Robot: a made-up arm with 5 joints.
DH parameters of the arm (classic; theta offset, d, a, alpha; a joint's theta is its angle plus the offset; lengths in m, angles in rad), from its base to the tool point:
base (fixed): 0 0 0.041 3.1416
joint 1: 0 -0.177 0.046 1.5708
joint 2: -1.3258 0 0.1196 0
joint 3: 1.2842 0 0.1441 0
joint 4: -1.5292 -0.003 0 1.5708
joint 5: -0.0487 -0.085 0 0
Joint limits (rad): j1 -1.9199..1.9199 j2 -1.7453..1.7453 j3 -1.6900..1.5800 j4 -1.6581..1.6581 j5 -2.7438..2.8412
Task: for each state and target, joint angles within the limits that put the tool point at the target. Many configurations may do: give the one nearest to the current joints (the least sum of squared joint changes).
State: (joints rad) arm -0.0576 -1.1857 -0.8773 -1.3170 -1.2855
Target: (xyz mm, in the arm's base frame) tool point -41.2 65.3 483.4
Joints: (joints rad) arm 0.6999 -0.7936 -0.9640 -0.5317 -1.2855
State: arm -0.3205 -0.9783 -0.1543 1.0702 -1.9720
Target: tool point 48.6 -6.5 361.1
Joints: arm 0.4026 -1.5303 -0.0437 1.4979 -1.9720
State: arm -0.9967 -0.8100 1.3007 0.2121 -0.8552
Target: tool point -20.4 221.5 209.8
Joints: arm -1.8543 -0.4943 0.8802 0.0317 -0.8552
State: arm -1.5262 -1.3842 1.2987 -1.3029 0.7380
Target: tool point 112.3 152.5 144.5
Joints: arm -1.1513 -0.6944 1.5800 -0.4927 0.7380
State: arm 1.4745 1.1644 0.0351 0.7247 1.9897
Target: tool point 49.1 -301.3 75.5
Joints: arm 1.5340 0.8403 -0.2352 0.6325 1.9897
